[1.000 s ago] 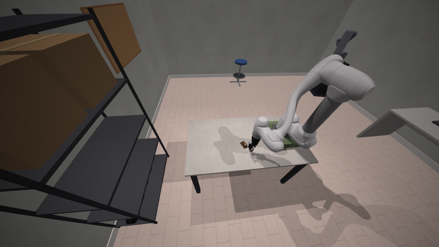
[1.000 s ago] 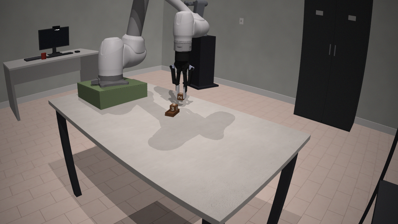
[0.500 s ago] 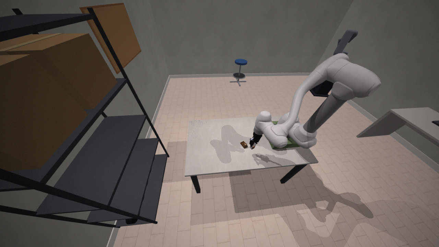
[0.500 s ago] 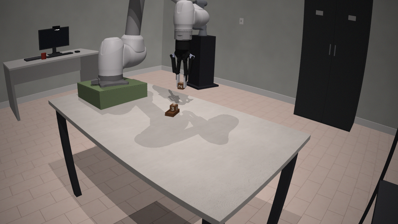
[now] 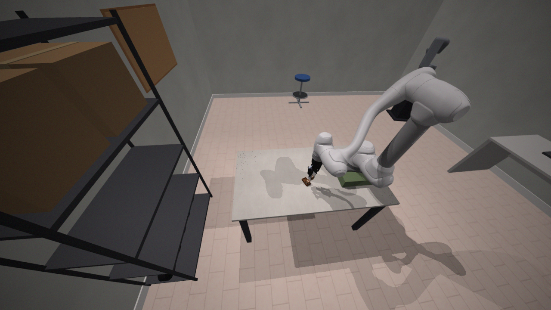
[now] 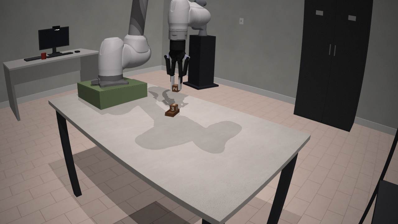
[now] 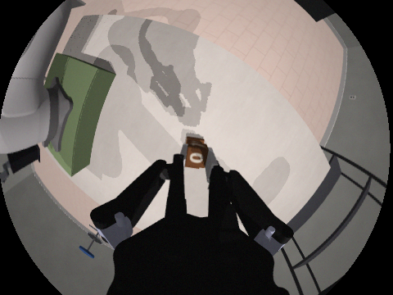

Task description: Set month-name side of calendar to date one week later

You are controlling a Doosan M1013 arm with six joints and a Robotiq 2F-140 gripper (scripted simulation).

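The brown cube lies 12 cm below my hand, 2 cm to the right of it and 1 cm ahead of it. Round my hand: brown tray (14 cm below, 3 cm to the right, 2 cm ahead).
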